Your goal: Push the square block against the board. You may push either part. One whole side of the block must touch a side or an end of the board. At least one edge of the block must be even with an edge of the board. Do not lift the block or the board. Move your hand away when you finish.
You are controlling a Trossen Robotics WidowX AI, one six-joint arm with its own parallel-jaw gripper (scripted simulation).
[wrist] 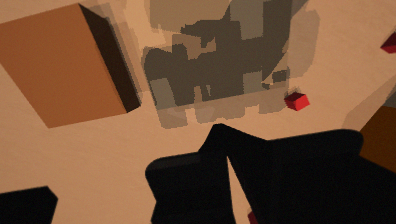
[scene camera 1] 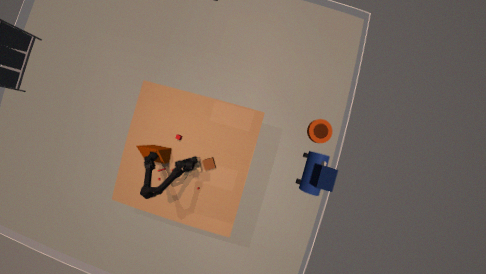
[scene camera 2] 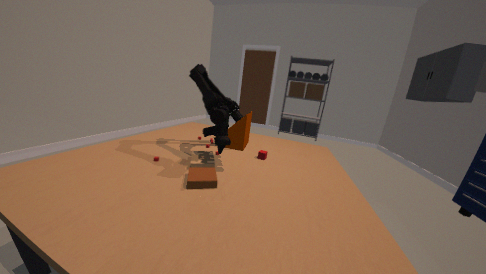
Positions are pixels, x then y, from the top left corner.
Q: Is my gripper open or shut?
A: Shut.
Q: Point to a square brown block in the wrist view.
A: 69,67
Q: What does my gripper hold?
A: Nothing.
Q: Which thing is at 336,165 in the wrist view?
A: My gripper.
